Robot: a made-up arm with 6 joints. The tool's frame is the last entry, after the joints.
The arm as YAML. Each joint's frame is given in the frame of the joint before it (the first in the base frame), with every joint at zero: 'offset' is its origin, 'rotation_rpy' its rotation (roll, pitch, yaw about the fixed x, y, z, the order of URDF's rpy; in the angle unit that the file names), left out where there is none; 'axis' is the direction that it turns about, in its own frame. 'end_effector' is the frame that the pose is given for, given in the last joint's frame.
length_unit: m
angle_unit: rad
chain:
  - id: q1
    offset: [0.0, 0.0, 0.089]
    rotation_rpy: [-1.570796, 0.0, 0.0]
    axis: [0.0, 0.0, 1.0]
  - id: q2
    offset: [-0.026, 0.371, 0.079]
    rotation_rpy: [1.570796, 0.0, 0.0]
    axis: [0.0, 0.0, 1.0]
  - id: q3
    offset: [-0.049, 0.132, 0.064]
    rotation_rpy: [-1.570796, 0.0, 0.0]
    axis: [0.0, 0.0, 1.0]
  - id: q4
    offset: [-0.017, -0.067, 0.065]
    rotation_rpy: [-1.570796, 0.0, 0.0]
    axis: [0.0, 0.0, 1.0]
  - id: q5
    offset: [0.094, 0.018, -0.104]
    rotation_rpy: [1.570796, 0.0, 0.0]
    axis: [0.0, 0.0, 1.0]
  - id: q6
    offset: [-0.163, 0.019, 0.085]
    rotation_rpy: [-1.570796, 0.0, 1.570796]
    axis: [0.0, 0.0, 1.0]
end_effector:
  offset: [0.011, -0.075, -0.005]
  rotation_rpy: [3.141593, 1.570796, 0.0]
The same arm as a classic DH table. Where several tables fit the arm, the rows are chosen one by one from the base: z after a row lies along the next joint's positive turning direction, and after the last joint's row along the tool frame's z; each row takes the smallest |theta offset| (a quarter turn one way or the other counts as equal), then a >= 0, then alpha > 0; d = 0 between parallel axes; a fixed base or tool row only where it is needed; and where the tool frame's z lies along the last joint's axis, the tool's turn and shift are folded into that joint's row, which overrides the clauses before.
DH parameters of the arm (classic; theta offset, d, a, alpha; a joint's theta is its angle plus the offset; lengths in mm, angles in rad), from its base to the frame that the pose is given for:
base (fixed): 0 89 0 -1.5708
q1: 0 79 -26 1.5708
q2: 0 -307 -49 -1.5708
q3: 0 197 -17 -1.5708
q4: 0 -171 94 1.5708
q5: 1.5708 67 19 -1.5708
q6: -1.5708 158 75 1.5708
tool (fixed): -1.5708 -11 0 0

